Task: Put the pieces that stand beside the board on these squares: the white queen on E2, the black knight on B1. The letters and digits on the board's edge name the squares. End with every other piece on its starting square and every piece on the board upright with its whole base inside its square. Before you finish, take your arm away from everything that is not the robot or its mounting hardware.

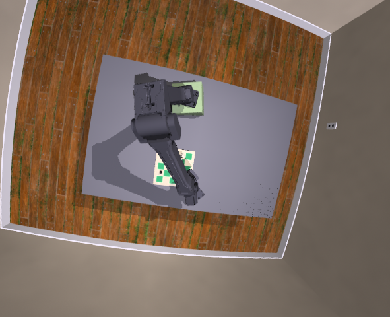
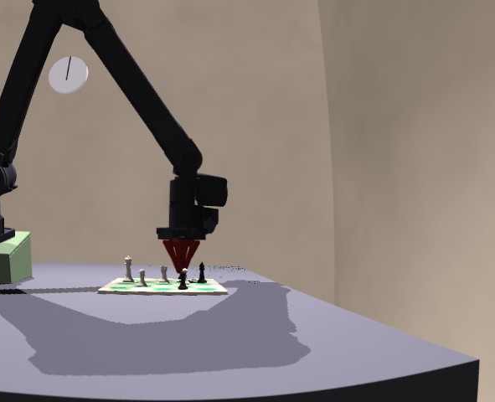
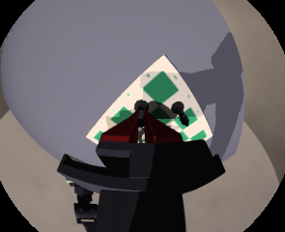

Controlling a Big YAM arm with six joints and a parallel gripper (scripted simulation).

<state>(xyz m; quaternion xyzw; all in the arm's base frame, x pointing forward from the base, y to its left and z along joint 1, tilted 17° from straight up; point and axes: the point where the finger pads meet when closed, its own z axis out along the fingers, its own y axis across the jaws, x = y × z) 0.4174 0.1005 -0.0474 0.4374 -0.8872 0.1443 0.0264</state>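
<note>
My gripper is now 8 cm to the left of the green-and-cream chessboard, 3 cm past it and 3 cm above it.
</note>
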